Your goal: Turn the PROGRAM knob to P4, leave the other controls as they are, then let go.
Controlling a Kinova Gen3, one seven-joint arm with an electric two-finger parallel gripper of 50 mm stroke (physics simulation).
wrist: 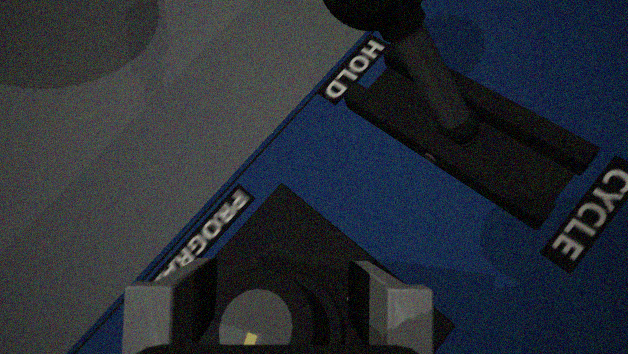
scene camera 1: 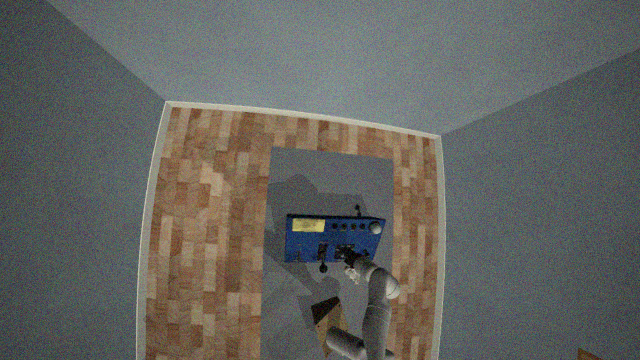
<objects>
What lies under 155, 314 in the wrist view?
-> My gripper.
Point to a blue control panel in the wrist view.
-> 513, 231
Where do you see a blue control panel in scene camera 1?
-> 308, 234
</objects>
